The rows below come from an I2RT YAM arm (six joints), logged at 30 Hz.
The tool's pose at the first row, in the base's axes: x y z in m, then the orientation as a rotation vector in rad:
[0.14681 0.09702 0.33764 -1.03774 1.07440 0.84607]
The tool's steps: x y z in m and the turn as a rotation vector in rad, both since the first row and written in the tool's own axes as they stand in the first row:
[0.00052 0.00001 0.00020 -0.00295 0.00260 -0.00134]
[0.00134 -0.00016 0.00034 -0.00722 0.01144 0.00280]
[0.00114 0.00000 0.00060 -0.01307 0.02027 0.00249]
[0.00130 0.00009 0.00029 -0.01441 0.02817 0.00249]
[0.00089 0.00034 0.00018 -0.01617 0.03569 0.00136]
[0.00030 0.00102 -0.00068 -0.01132 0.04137 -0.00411]
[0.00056 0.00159 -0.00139 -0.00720 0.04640 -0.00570]
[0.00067 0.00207 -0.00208 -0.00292 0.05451 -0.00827]
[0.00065 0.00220 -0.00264 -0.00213 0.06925 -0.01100]
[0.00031 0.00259 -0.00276 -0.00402 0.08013 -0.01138]
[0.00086 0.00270 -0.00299 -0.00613 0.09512 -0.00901]
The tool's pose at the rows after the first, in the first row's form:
[0.14700 0.09724 0.33716 -1.04218 1.07483 0.84566]
[0.14742 0.09737 0.33644 -1.04845 1.08337 0.84772]
[0.14729 0.09765 0.33662 -1.05809 1.08871 0.84716]
[0.14716 0.09739 0.33641 -1.06333 1.09493 0.84447]
[0.14679 0.09734 0.33673 -1.06923 1.10001 0.84128]
[0.14576 0.09670 0.33701 -1.07062 1.10307 0.83134]
[0.14511 0.09621 0.33653 -1.07049 1.10768 0.82527]
[0.14451 0.09571 0.33621 -1.07226 1.11433 0.81690]
[0.14423 0.09521 0.33613 -1.08044 1.12530 0.80752]
[0.14374 0.09520 0.33634 -1.08781 1.13358 0.80340]
[0.14373 0.09504 0.33576 -1.09621 1.14692 0.79971]

